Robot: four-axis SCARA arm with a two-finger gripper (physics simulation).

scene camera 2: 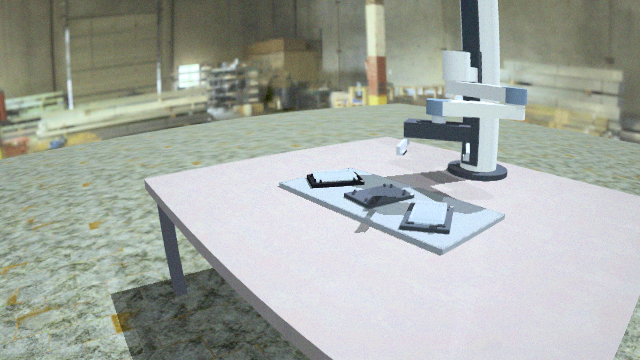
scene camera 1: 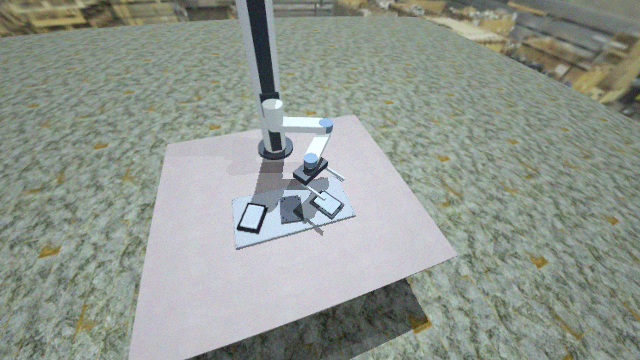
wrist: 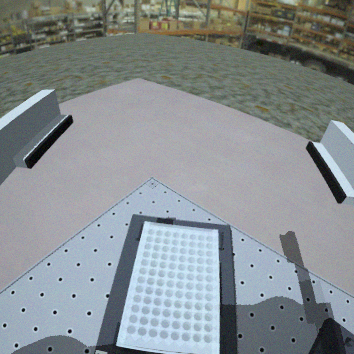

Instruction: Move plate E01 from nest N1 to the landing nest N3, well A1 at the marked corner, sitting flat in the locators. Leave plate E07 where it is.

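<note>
A white 96-well plate (scene camera 1: 326, 202) (scene camera 2: 428, 213) (wrist: 172, 287) lies in a dark grey nest (scene camera 1: 332, 215) (scene camera 2: 425, 229) (wrist: 228, 285) at scene camera 1's right. Another white plate (scene camera 1: 252, 217) (scene camera 2: 334, 176) lies in a black nest (scene camera 1: 248, 230) (scene camera 2: 337, 184) at that view's left. The middle nest (scene camera 1: 291, 212) (scene camera 2: 370, 198) holds no plate. I cannot read which plate is E01 or E07, nor the nest labels. My gripper (scene camera 1: 333, 188) (scene camera 2: 434, 149) (wrist: 191, 113) is open and empty, well above the board on the column side of the right-hand plate.
The nests stand on a pale perforated board (scene camera 1: 275, 230) (scene camera 2: 450, 243) (wrist: 60, 300) on the pinkish table (scene camera 1: 210, 280) (scene camera 2: 500, 300) (wrist: 190, 125). The arm's column (scene camera 1: 266, 75) (scene camera 2: 489, 125) rises behind the board. Shadows of the arm and gripper fall across the board.
</note>
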